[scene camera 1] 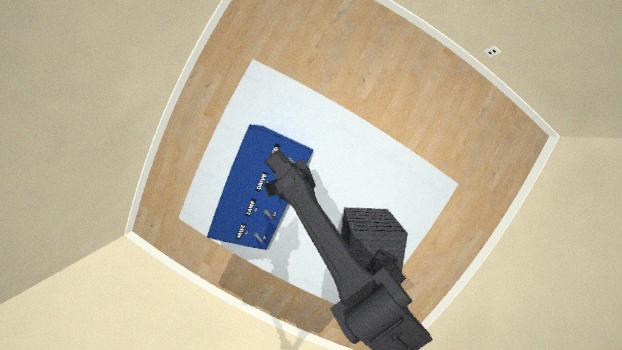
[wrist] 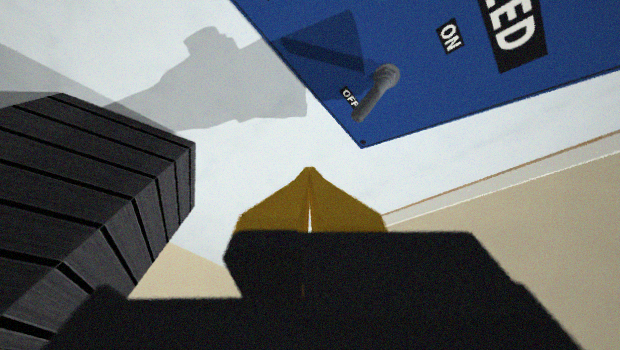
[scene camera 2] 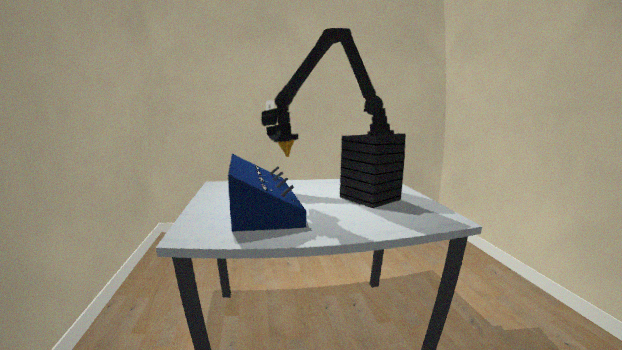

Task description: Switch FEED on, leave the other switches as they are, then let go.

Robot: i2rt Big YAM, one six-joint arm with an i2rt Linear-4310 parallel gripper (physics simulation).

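Frame: origin at the arm's base, x right, y back, z down, level; metres.
Seen in the pictures: gripper, between the fingertips: (wrist: 309,174) (scene camera 2: 287,156); arm's base, origin of its link: (scene camera 1: 379,266) (scene camera 2: 380,134).
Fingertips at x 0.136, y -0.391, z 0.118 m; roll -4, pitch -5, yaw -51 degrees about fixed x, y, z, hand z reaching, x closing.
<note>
Pixels of each thing's middle, then the offset from my fingertips to it. "*": a spot on its surface instead. Level surfaces: height alone.
- blue sloped switch panel, middle of its body: (scene camera 2: 258,191) (scene camera 1: 257,190) dx -0.183, dy -0.135, dz +0.111 m
- FEED label, a spot on its surface: (wrist: 517,30) * dx +0.014, dy -0.142, dz +0.048 m
- FEED switch lever, middle of its body: (wrist: 371,98) dx +0.003, dy -0.058, dz +0.063 m
- DRIVE label, middle of its body: (scene camera 1: 261,181) dx -0.123, dy -0.131, dz +0.049 m
- LAMP label, middle of its body: (scene camera 1: 250,207) dx -0.242, dy -0.121, dz +0.049 m
- VALVE label, middle of its body: (scene camera 1: 240,231) dx -0.362, dy -0.111, dz +0.049 m
- white table, height of its surface: dz +0.177 m
A blue sloped switch panel (scene camera 1: 235,185) (scene camera 2: 265,210) (wrist: 425,100) stands on the white table. In the wrist view the FEED label (wrist: 517,30) is partly cut off at the top edge, and the FEED switch lever (wrist: 375,92) leans toward its OFF label (wrist: 349,96), away from the ON label (wrist: 450,36). In scene camera 1 the arm hides most of the FEED area; the DRIVE label (scene camera 1: 261,181), LAMP label (scene camera 1: 250,207) and VALVE label (scene camera 1: 241,231) show. My gripper (scene camera 2: 287,155) (wrist: 309,174) is shut and empty, with its yellow fingertips together above the panel, clear of the levers.
The black ribbed arm base (scene camera 1: 377,225) (scene camera 2: 372,170) (wrist: 90,175) stands on the white table (scene camera 1: 350,125) (scene camera 2: 190,220), to the right of the panel in scene camera 2. Other levers (scene camera 1: 270,214) (scene camera 2: 287,190) stick out of the panel's slope beside the FEED lever.
</note>
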